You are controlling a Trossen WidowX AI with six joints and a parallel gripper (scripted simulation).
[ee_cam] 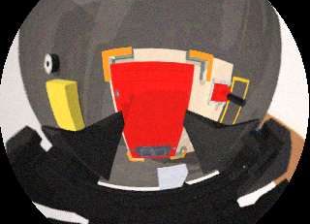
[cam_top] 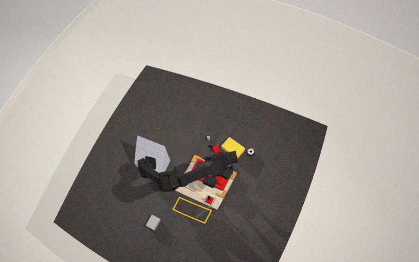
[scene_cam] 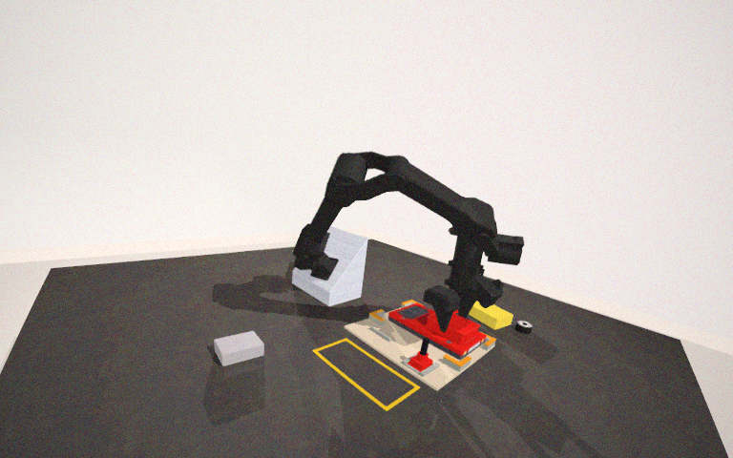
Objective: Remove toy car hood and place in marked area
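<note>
Now: gripper tip right at the hood. The rest, counted from my gripper tip: small wheel 19 cm to the left, 13 cm ahead, 3 cm below; then beige base plate 4 cm behind, 3 cm to the right, 2 cm below; then yellow sponge block 19 cm to the left, 3 cm ahead, 2 cm below.
</note>
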